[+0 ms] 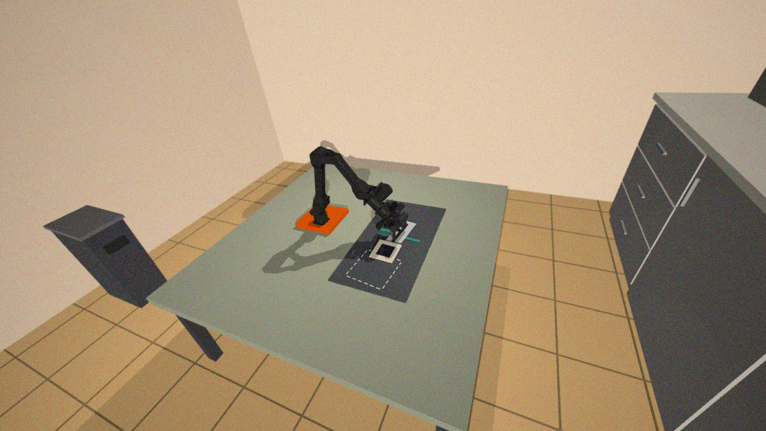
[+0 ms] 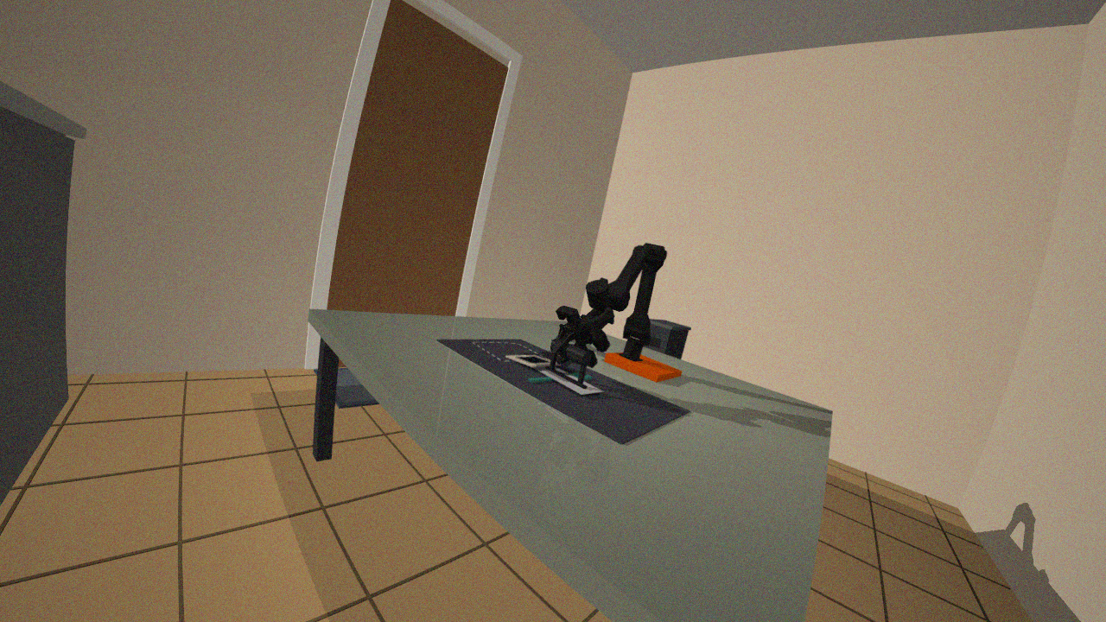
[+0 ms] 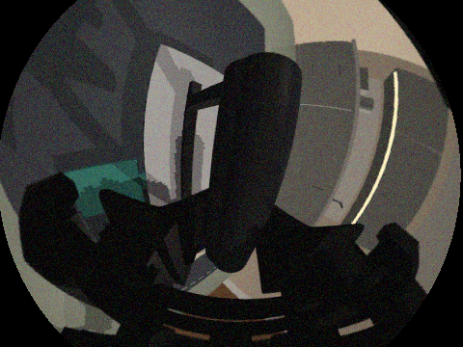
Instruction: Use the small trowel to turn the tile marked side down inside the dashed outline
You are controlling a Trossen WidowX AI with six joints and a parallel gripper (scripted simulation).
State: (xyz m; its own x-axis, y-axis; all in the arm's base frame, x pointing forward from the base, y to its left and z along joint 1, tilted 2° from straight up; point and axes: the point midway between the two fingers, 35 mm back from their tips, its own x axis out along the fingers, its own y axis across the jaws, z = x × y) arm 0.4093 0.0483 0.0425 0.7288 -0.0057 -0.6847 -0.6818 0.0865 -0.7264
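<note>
The teal trowel is 50 mm below my gripper tip, 50 mm behind it and 10 mm to the left of it. Round my gripper tip: dark mat 70 mm below, 30 mm behind, 20 mm to the right; then tile 110 mm to the right, 50 mm below, 40 mm behind.
</note>
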